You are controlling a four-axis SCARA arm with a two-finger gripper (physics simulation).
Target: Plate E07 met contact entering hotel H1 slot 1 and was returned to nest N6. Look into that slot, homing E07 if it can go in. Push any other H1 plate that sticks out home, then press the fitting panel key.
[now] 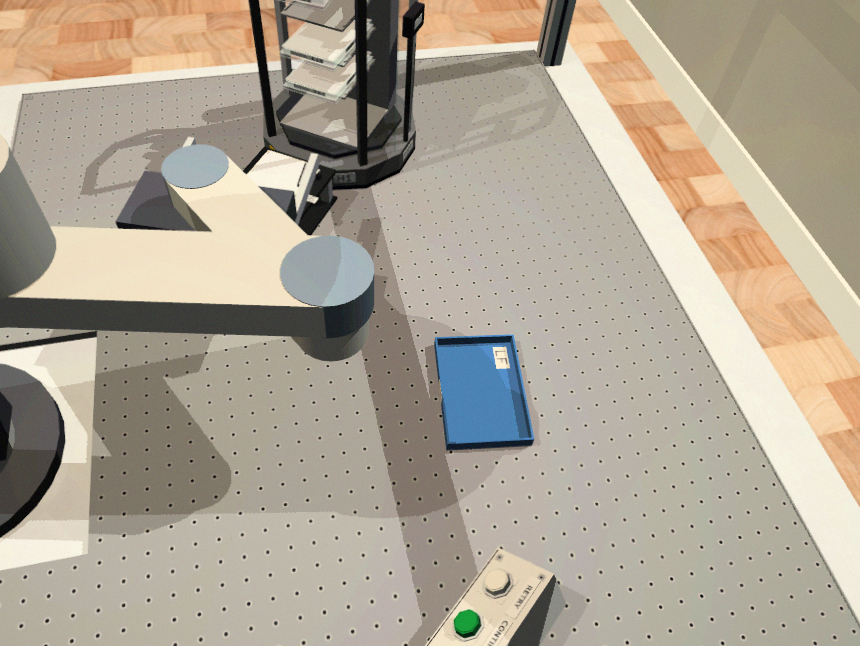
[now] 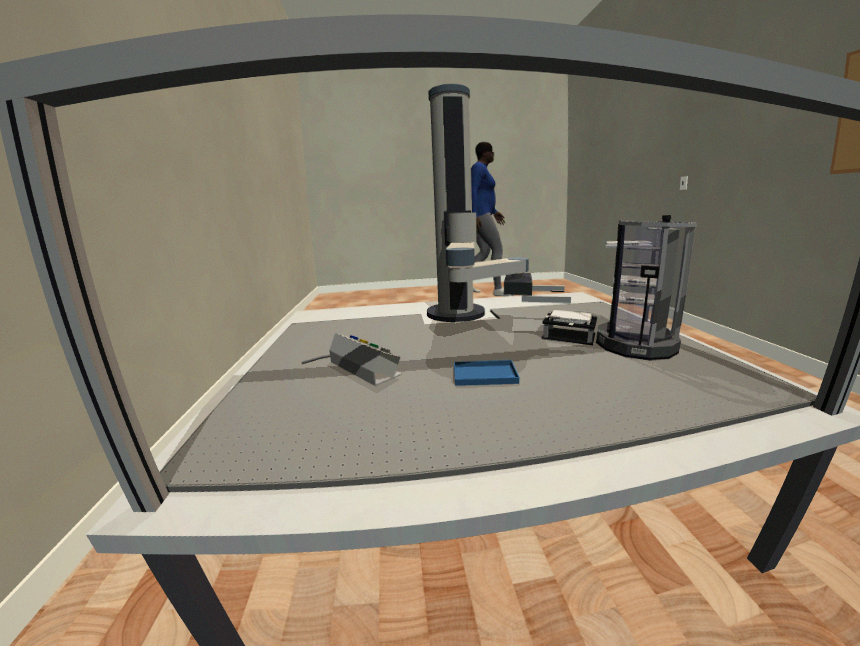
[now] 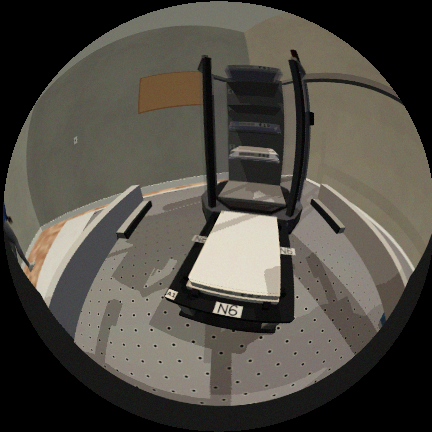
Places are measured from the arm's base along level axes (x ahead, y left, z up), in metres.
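Pixels of known places: gripper, fingertip midpoint: (image 1: 253, 151) (image 2: 567, 293) (image 3: 234, 190); arm's base at its link origin: (image 2: 455, 313).
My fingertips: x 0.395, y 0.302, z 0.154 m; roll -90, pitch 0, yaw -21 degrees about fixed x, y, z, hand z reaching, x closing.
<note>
For each thing: its middle in the pictures, then the offset to it from my fingertips. "spot": a spot on its surface instead.
- Plate E07 at the middle of its body: (image 3: 242, 246) (image 1: 272, 187) (image 2: 570, 316) dx +0.017, dy +0.009, dz -0.074 m
- black nest N6 at the middle of its body: (image 3: 240, 263) (image 1: 274, 203) (image 2: 569, 326) dx +0.017, dy +0.009, dz -0.106 m
- Hotel H1 at the middle of its body: (image 1: 337, 31) (image 3: 256, 130) (image 2: 644, 282) dx +0.143, dy +0.180, dz +0.056 m
- key panel at the middle of its body: (image 2: 362, 354) dx +0.128, dy -0.654, dz -0.099 m
- blue tray at the middle of its body: (image 1: 481, 389) (image 2: 484, 372) dx +0.236, dy -0.342, dz -0.132 m
- thin post with a small display, surface spot: (image 1: 412, 20) (image 2: 642, 267) spot: dx +0.232, dy +0.090, dz +0.118 m
Plate E07 (image 1: 278, 170) (image 2: 571, 316) (image 3: 237, 250), white-topped, lies flat on black nest N6 (image 1: 323, 201) (image 2: 570, 335) (image 3: 266, 312). My gripper (image 1: 251, 149) (image 2: 564, 294) (image 3: 234, 190) is open and empty, raised above the nest with its fingers wide apart. Hotel H1 (image 1: 361, 83) (image 2: 638, 344) (image 3: 209, 135) stands behind the nest. Its highest visible plate (image 2: 627, 243) (image 3: 253, 73) sticks out past the front post. Two lower plates (image 3: 255, 126) (image 3: 254, 153) lie further in. I cannot tell which level is slot 1. The key panel (image 1: 535, 591) (image 2: 361, 358) has blue, yellow, green and pale keys.
A blue tray (image 1: 490, 442) (image 2: 485, 383) marked LF lies between the panel and H1. A thin post with a small display (image 1: 412, 20) (image 2: 649, 271) stands beside H1. Frame posts (image 1: 556, 34) (image 2: 90, 305) rise at the table's corners. A person (image 2: 485, 187) is behind the arm column.
</note>
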